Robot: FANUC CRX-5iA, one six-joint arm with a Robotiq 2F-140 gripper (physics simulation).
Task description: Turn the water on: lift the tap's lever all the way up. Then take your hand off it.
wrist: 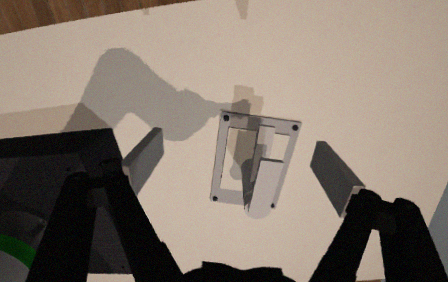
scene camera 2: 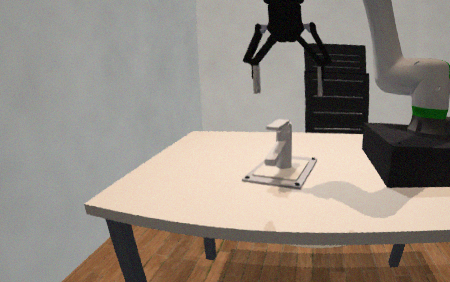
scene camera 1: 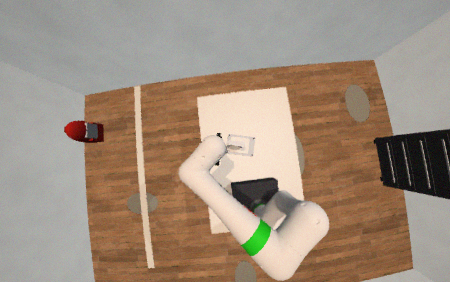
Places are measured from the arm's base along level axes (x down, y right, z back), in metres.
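Pixels of known places: gripper, between the fingertips: (wrist: 237, 147) (scene camera 2: 288, 94); arm's base, origin of its link: (wrist: 37, 230) (scene camera 2: 427, 133) (scene camera 1: 259, 208).
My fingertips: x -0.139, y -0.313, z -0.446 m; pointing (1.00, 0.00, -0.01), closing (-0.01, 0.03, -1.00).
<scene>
For each thing: its middle in the pictures, then the offset to it from my fingertips. "pt": a spot on its surface instead. Level surfaces: height alone.
- grey tap, a spot on its surface: (scene camera 2: 285, 152) pt dx +0.183, dy +0.147, dz -0.037 m
- flat base plate, middle of its body: (wrist: 251, 165) (scene camera 2: 283, 168) (scene camera 1: 240, 145) dx +0.242, dy +0.169, dz -0.047 m
- spout, middle of its body: (wrist: 261, 154) (scene camera 2: 276, 152) dx +0.170, dy +0.099, dz -0.053 m
- pale table, height of its surface: dx +0.248 m
The grey tap (scene camera 1: 235, 147) (scene camera 2: 285, 152) stands upright on a flat base plate (scene camera 2: 272, 183) (wrist: 217, 160) on the table. Its flat lever (scene camera 2: 278, 123) (wrist: 266, 185) sits on top of the body, close to level, and points the same way as the spout (scene camera 2: 275, 152) (wrist: 266, 137) below it. My gripper (scene camera 2: 288, 94) (wrist: 237, 147) is wide open and empty, pointing down. In scene camera 2 its fingertips are above the lever's height, apart from the tap. In the wrist view the tap shows between the two fingers. In scene camera 1 the arm hides most of the gripper.
The pale table (scene camera 1: 250, 110) (scene camera 2: 165, 190) (wrist: 350, 60) carries the arm's black base box (scene camera 1: 255, 186) (scene camera 2: 420, 162) (wrist: 30, 175) beside the tap. A black cabinet (scene camera 2: 335, 48) stands behind the table. A red object (scene camera 1: 76, 131) is at the far left in scene camera 1.
</scene>
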